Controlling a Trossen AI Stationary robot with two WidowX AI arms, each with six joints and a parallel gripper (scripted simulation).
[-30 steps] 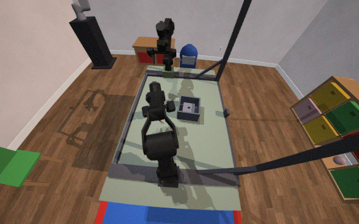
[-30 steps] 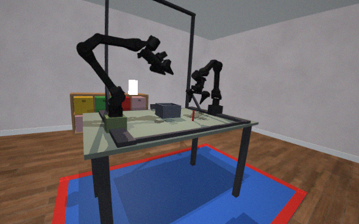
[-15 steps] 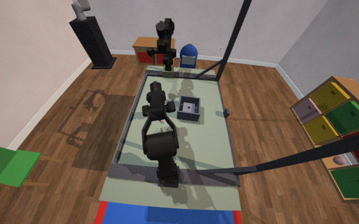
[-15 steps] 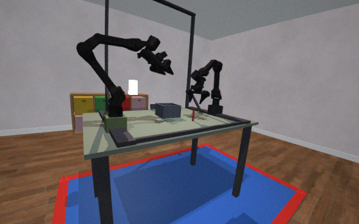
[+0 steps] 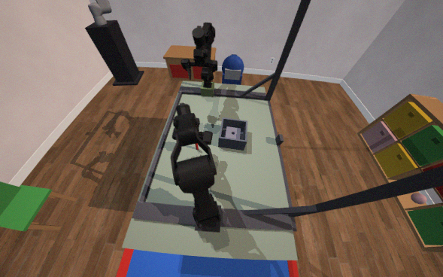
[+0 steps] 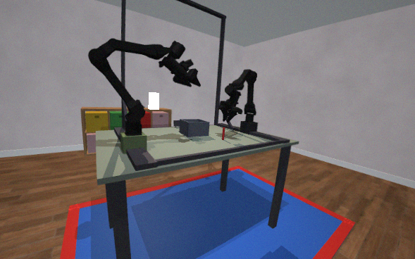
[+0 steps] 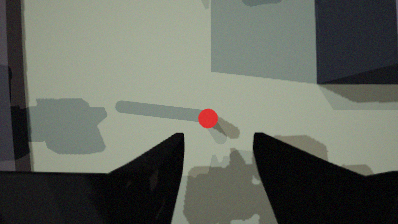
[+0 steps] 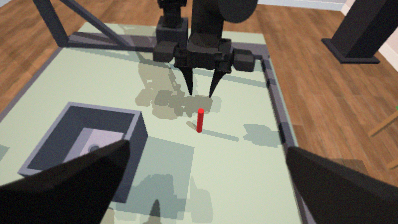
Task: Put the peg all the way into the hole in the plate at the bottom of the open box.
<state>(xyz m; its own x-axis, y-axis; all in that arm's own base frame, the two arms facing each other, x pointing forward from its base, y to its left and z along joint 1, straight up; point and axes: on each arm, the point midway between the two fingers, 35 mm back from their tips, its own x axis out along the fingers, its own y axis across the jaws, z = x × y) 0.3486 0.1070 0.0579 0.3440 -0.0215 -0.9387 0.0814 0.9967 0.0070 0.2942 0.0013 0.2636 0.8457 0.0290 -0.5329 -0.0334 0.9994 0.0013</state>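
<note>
My left gripper is now 2 cm to the left of the red peg and 11 cm above it. Round my left hand: pale plate: 22 cm behind, 10 cm to the right, 11 cm below; then box: 22 cm behind, 10 cm to the right, 12 cm below.
</note>
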